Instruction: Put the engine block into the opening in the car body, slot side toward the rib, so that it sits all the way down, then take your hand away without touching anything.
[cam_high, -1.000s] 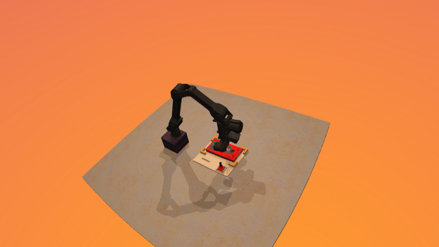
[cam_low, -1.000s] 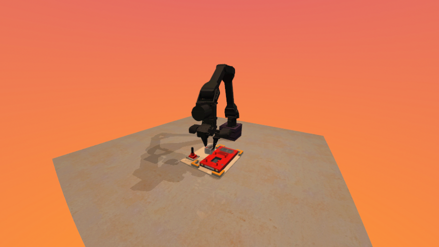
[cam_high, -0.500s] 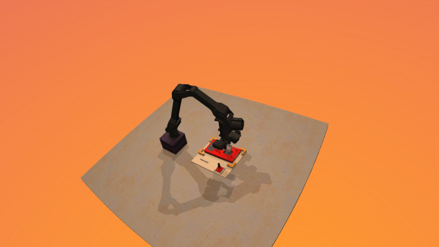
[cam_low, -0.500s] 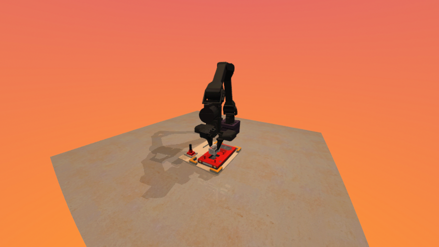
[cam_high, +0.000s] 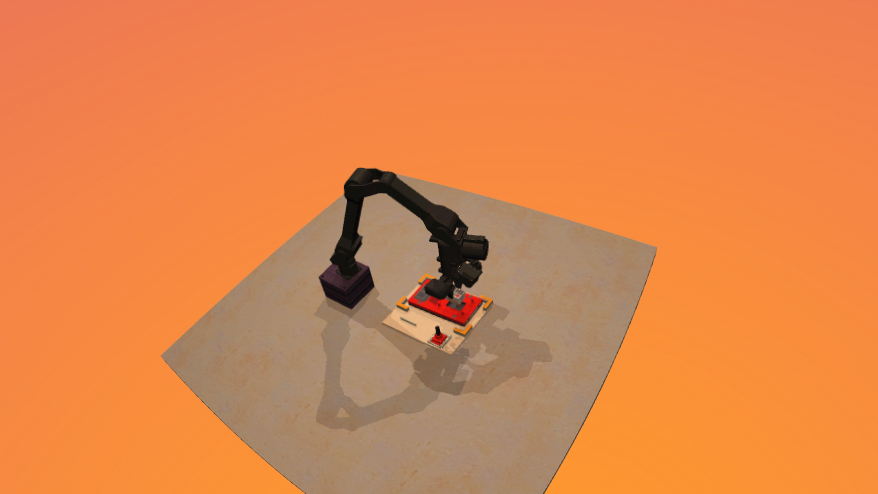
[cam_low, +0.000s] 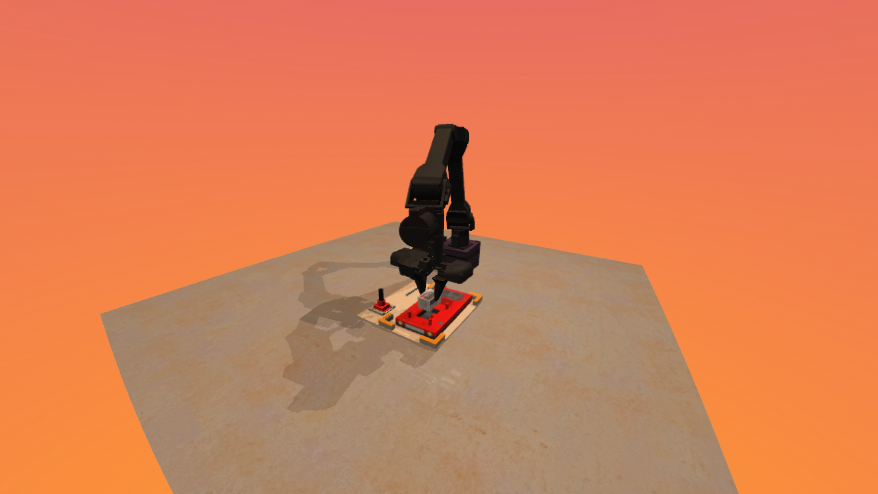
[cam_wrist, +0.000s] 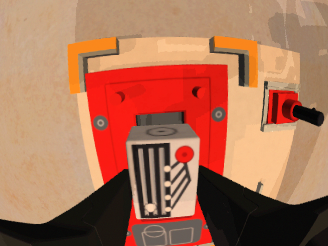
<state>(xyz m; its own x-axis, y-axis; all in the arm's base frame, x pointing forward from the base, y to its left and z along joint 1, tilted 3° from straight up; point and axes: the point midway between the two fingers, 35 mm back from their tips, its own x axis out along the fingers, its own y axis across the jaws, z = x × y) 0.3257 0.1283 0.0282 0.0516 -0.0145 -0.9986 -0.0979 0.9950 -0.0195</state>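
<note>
My gripper tip is 1 cm above the engine block.
</note>
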